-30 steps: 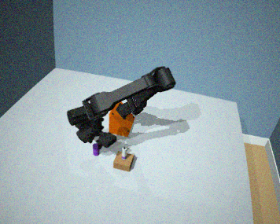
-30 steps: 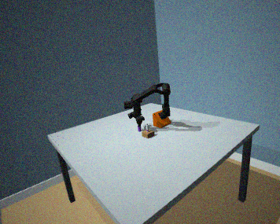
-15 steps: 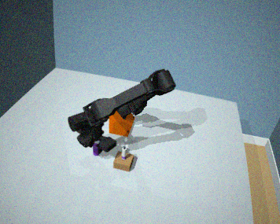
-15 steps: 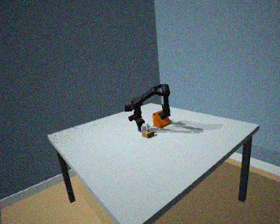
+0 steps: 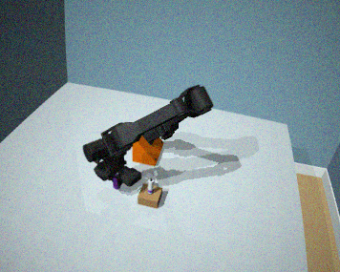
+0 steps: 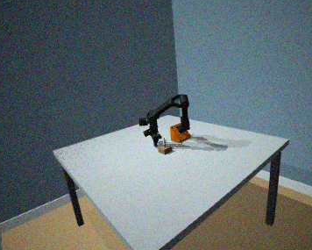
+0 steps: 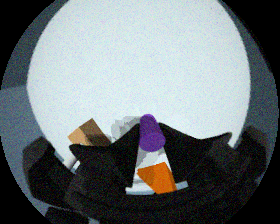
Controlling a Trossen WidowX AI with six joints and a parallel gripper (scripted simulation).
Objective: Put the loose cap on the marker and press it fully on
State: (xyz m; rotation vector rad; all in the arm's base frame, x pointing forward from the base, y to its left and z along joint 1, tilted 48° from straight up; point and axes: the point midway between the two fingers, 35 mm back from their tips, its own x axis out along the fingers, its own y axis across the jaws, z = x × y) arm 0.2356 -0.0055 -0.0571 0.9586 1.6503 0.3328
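Right now the holder block is 130 mm to the left of my gripper tip and 20 mm ahead of it. Also, from my gripper tip: purple cap (10 mm above).
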